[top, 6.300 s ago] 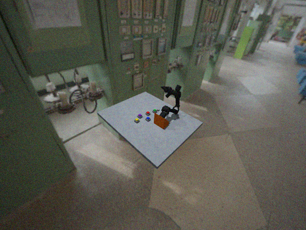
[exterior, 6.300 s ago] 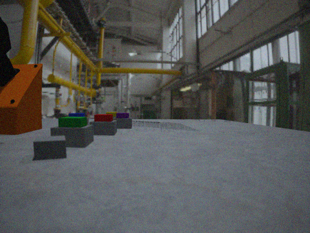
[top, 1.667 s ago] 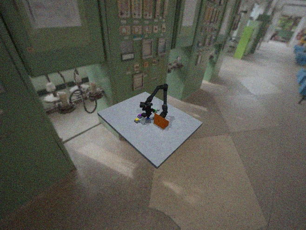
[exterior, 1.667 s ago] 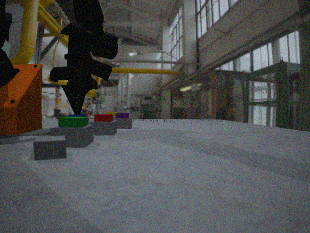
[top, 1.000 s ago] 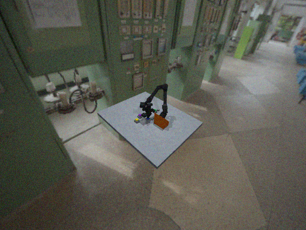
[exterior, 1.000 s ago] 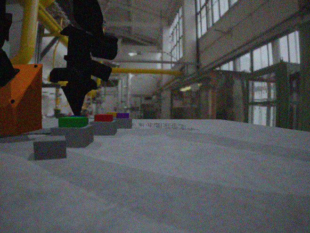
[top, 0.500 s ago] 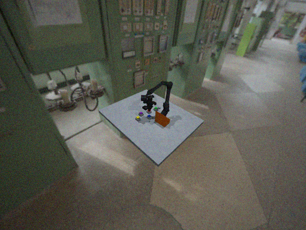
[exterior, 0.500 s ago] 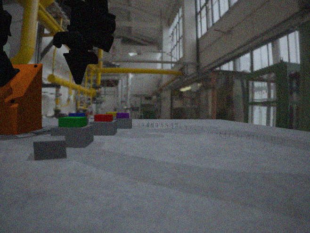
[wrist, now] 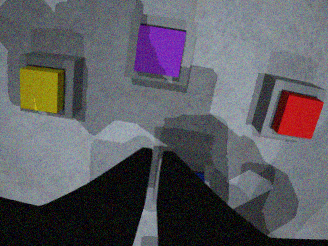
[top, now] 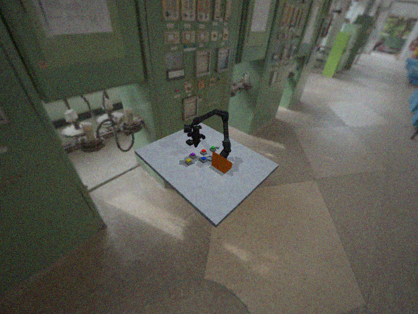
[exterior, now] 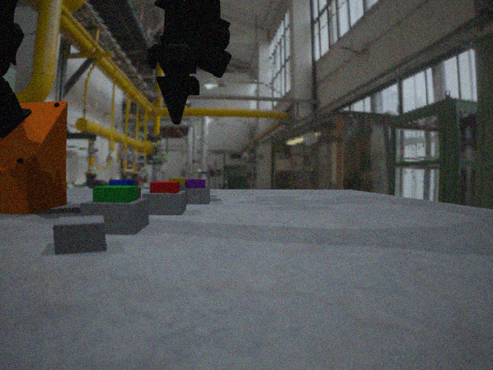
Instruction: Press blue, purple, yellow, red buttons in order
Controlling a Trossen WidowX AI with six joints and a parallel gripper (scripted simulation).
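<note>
My gripper tip is 3 cm short of the purple button, 1 cm to the right of it and 10 cm above it. Also, from my gripper tip: blue button: 8 cm behind, 4 cm to the right, 10 cm below; then yellow button: 2 cm behind, 9 cm to the left, 10 cm below; then red button: 2 cm ahead, 11 cm to the right, 10 cm below.
</note>
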